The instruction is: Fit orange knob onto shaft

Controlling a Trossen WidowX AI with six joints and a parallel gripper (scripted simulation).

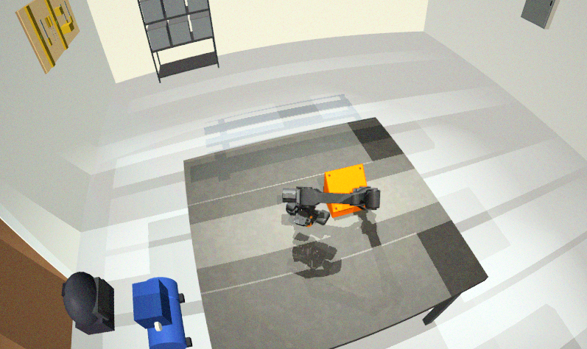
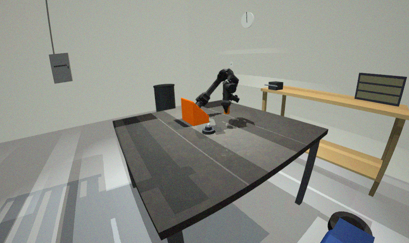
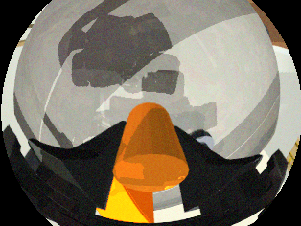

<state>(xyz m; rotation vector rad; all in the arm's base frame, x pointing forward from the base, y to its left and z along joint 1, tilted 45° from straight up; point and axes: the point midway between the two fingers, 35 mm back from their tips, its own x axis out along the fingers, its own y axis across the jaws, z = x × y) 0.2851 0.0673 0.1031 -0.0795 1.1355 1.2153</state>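
The round pedestal is 4 cm ahead of my gripper tip, 17 cm to the right of it and 7 cm below it. Round my gripper tip: orange knob (3 cm above).
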